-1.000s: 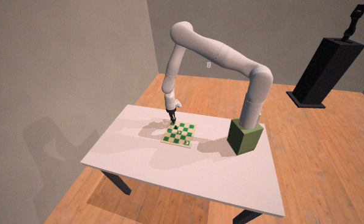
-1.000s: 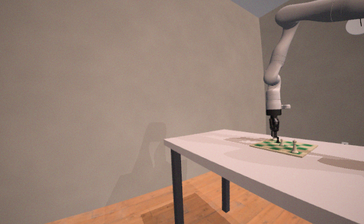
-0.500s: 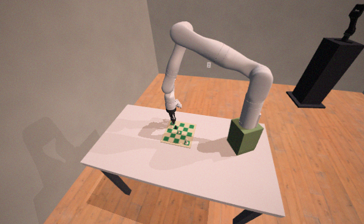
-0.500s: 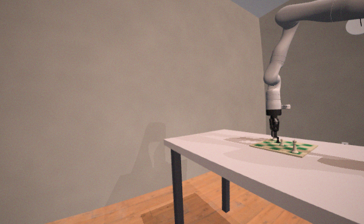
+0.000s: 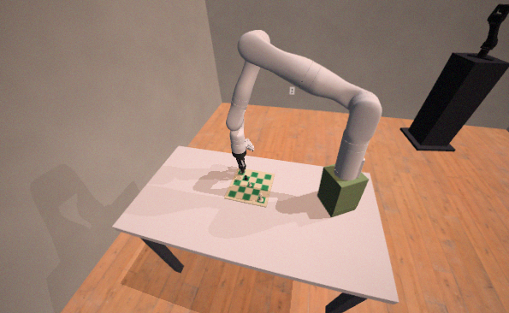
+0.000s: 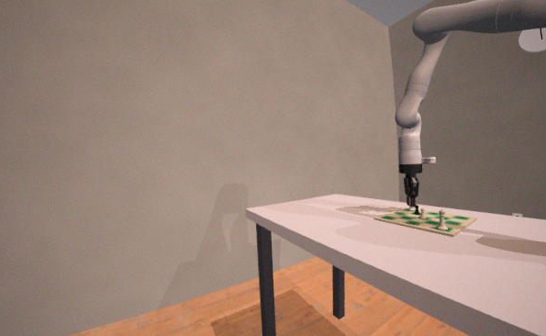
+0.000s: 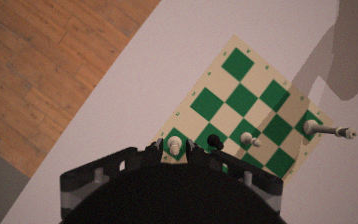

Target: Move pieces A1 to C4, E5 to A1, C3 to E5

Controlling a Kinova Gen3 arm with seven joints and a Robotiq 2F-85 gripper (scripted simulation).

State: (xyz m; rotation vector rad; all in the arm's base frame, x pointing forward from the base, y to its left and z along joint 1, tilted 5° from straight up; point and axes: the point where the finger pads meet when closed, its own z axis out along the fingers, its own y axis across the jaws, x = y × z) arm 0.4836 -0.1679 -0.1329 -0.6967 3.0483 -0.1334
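The chessboard is 90 mm to the left of my hand, 60 mm behind it and 30 mm below it. Also, from my hand: black pawn 50 mm to the left, 30 mm behind, 20 mm below; then tall white piece 180 mm to the left, 120 mm behind, 10 mm below.
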